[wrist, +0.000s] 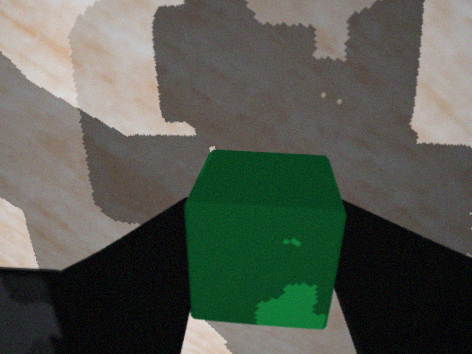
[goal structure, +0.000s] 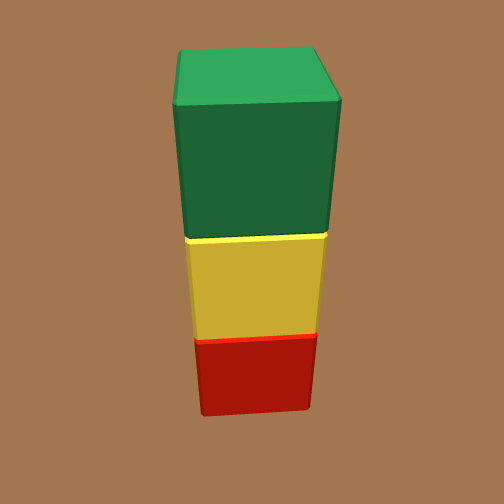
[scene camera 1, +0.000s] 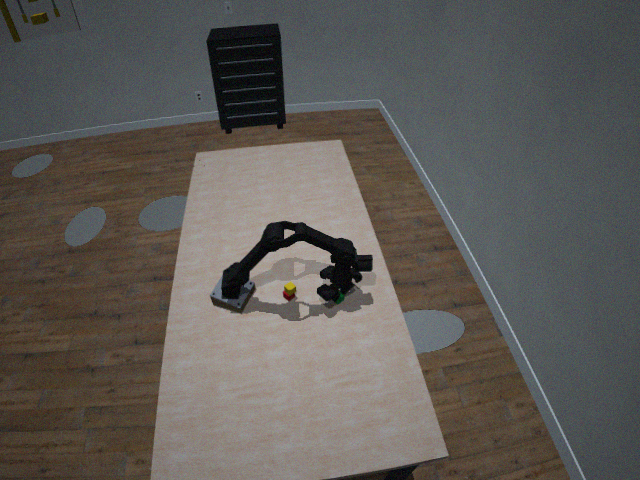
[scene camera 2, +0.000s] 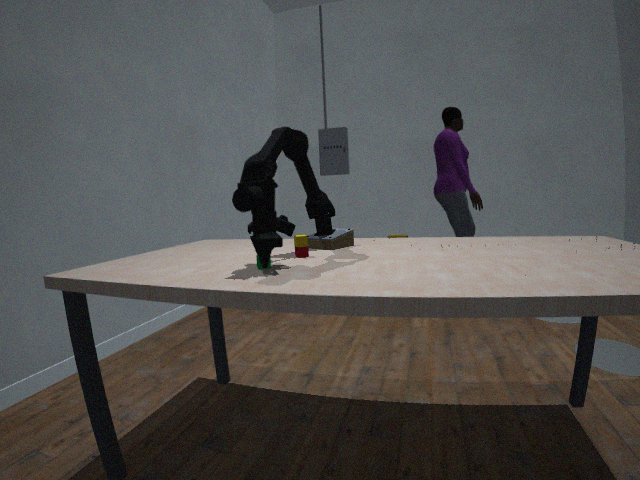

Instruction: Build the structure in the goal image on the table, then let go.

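Pixels of known places: gripper, between the fingertips: (wrist: 261, 212) (scene camera 1: 337, 299) (scene camera 2: 263, 265); arm's base, origin of its link: (scene camera 1: 230, 291) (scene camera 2: 325, 233).
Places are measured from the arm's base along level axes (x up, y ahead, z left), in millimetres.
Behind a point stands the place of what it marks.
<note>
A green cube (scene camera 1: 339, 298) @(x -18, y 413, z -54 mm) (scene camera 2: 260, 262) @(x -30, y 430, z -37 mm) (wrist: 265, 250) @(x -16, y 407, z -32 mm) is between the fingers of my gripper (wrist: 261, 212) @(x -43, y 409, z -39 mm), which is shut on it; both fingers touch its sides in the wrist view. The cube is at the table's surface; whether it touches the table cannot be told. A yellow cube (scene camera 1: 290, 287) @(x 17, y 231, z -11 mm) (scene camera 2: 300, 240) @(x 4, y 246, z 2 mm) sits on top of a red cube (scene camera 1: 288, 296) @(x -20, y 221, z -24 mm) (scene camera 2: 301, 252) @(x -34, y 239, z 1 mm), between the green cube and the arm's base. Parts of the green cube are hidden by the fingers in both scene views.
The arm's base plate (scene camera 1: 227, 303) @(x -5, y -10, z -50 mm) (scene camera 2: 338, 239) @(x -17, y 54, z 65 mm) stands on the table (scene camera 1: 289, 392) @(x -49, y 207, z -399 mm) (scene camera 2: 439, 273) @(x -49, y 428, z 405 mm), beyond the red and yellow stack from my gripper. The arm arches over the stack. A black drawer cabinet (scene camera 1: 248, 77) stands beyond the table. A person in purple (scene camera 2: 452, 162) stands behind the table.
</note>
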